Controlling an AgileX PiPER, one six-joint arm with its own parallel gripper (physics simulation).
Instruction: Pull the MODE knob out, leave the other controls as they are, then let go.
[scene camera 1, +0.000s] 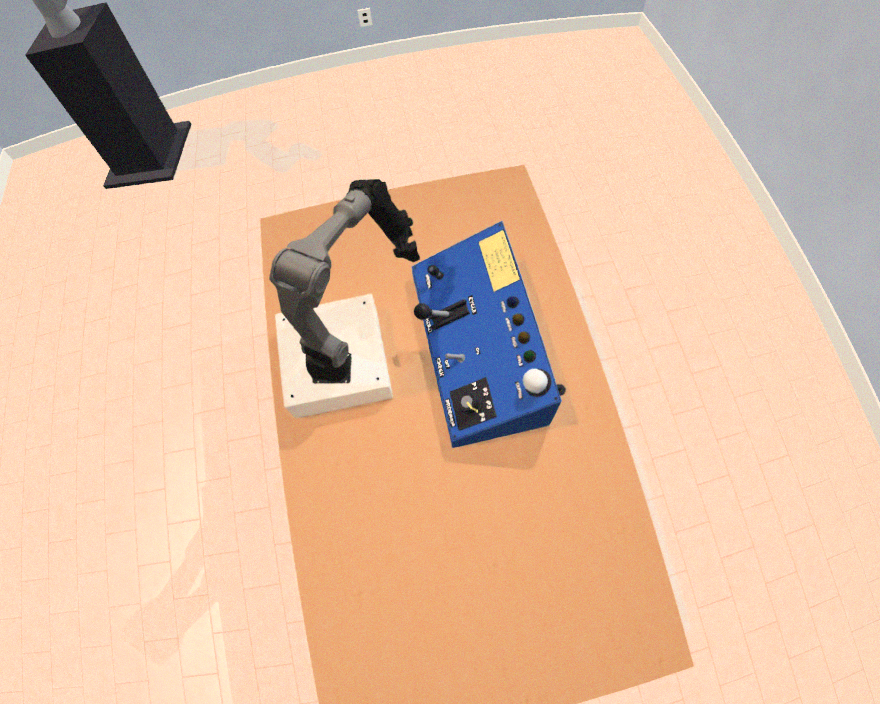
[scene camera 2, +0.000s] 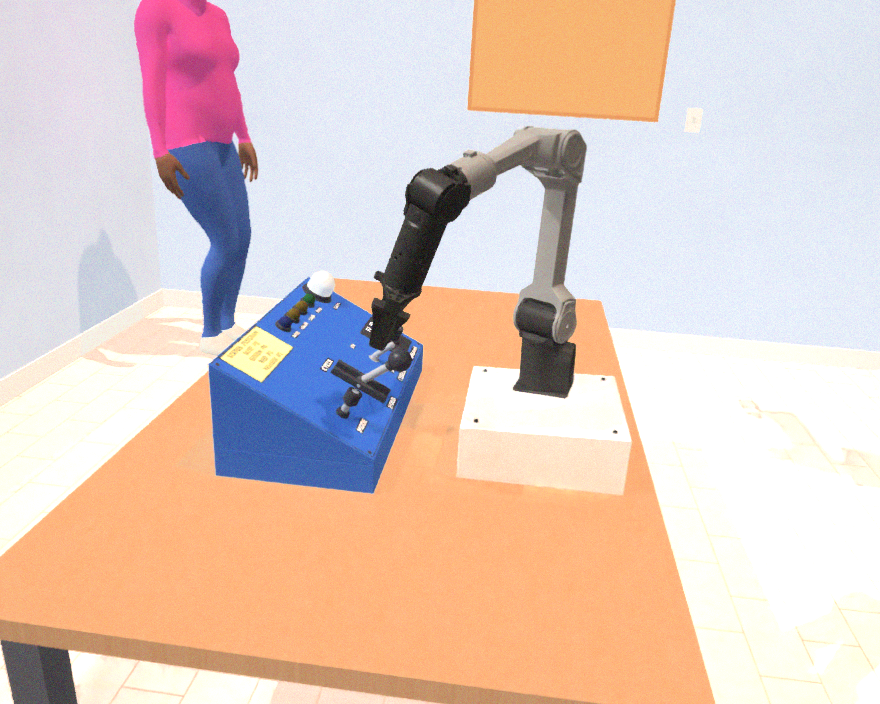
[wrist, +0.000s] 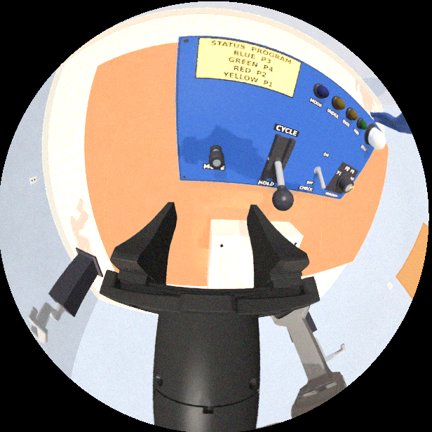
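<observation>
The black MODE knob (scene camera 1: 435, 272) (scene camera 2: 352, 397) (wrist: 216, 157) stands on the sloped blue console (scene camera 1: 459, 273) (scene camera 2: 278, 433) (wrist: 200, 110), near its low edge; in scene camera 2 a stretch of stem shows between its head and its base. My gripper (scene camera 1: 411, 253) (scene camera 2: 385, 342) (wrist: 211, 210) is open and empty. It is off the console's low edge, apart from the knob; the knob shows beyond the fingertips in the wrist view. The CYCLE lever (scene camera 1: 422, 311) (scene camera 2: 397, 358) (wrist: 283, 198) is at its HOLD end. The CHECK toggle (scene camera 1: 455, 357) (wrist: 320, 178) leans toward OFF.
The PROGRAM selector (scene camera 1: 467, 402) (wrist: 345, 183), a white dome (scene camera 1: 535, 380) (scene camera 2: 320, 284) (wrist: 375, 138) and a row of small coloured lamps are on the console. A yellow status label (scene camera 1: 499, 260) (scene camera 2: 256, 353) (wrist: 247, 66) is on its high side. A person (scene camera 2: 198, 146) stands behind the table.
</observation>
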